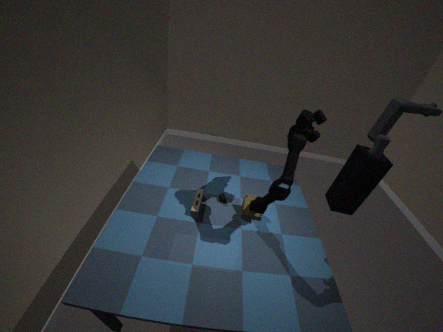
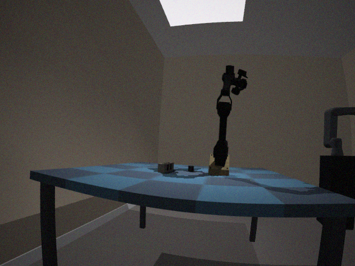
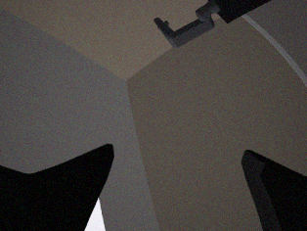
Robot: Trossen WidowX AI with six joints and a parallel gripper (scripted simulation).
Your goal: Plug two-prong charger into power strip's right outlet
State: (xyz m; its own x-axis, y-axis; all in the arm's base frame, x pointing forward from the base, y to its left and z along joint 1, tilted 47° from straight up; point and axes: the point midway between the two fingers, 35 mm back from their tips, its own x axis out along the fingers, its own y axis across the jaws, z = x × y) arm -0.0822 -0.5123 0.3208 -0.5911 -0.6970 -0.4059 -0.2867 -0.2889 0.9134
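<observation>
The dark two-prong charger is 65 cm below my gripper tip, 39 cm ahead of it and 6 cm to the left of it.
</observation>
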